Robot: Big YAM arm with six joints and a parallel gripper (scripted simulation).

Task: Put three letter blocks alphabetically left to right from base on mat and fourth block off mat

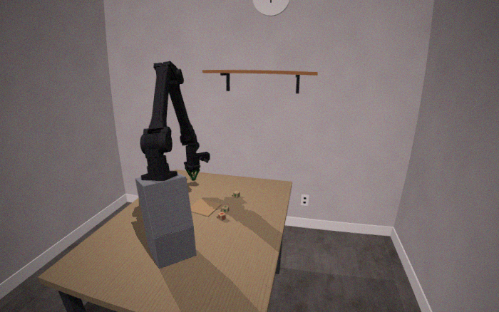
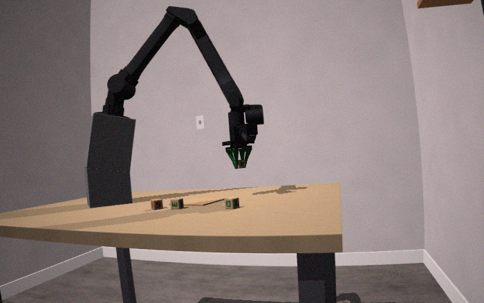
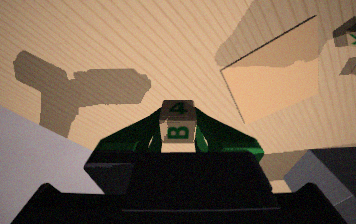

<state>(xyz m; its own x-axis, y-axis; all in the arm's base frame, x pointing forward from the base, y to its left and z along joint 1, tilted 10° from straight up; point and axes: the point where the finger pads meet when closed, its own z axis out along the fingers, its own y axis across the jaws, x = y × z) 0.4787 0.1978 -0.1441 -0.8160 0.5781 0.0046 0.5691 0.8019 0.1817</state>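
Now: the pale mat 100 mm behind my hand, 130 mm to the right of it and 110 mm below it. The rest, counted from my hand: dark block: 10 mm above; then green-lettered block: 90 mm ahead, 240 mm to the right, 90 mm below.
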